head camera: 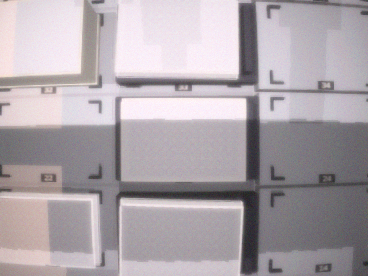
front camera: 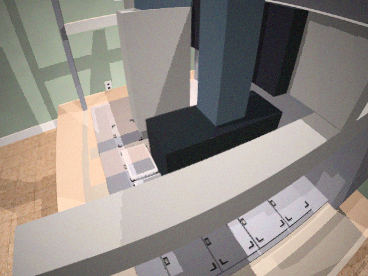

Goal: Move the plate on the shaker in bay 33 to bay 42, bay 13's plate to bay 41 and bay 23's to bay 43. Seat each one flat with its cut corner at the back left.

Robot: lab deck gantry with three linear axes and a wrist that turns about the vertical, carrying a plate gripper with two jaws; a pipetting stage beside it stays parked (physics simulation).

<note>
In view: a white plate (front camera: 139,163) and a bay 44 (front camera: 289,202).
</note>
